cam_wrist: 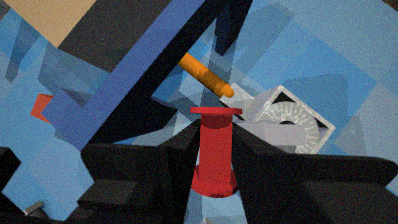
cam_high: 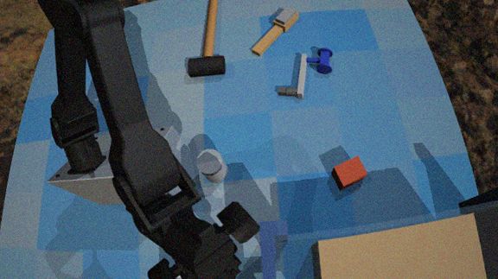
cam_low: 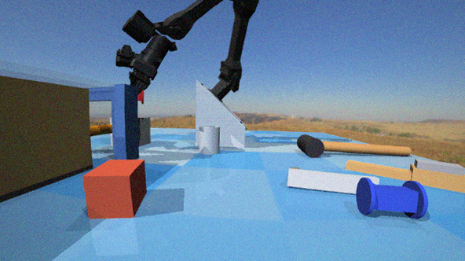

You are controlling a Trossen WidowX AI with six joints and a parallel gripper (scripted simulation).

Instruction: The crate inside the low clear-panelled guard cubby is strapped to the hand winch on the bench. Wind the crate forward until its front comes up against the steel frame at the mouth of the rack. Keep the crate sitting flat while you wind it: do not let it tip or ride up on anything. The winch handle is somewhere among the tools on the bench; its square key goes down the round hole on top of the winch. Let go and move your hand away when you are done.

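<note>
Right now the frame is 80 mm ahead of my gripper tip, 50 mm to the right of it and 30 mm below it. From my gripper tip the other things lie so: crank with blue grip: 180 mm ahead, 460 mm to the left, 120 mm below; red grip: 10 mm behind, 10 mm to the left; winch: 100 mm behind, 60 mm to the right, 100 mm below.
</note>
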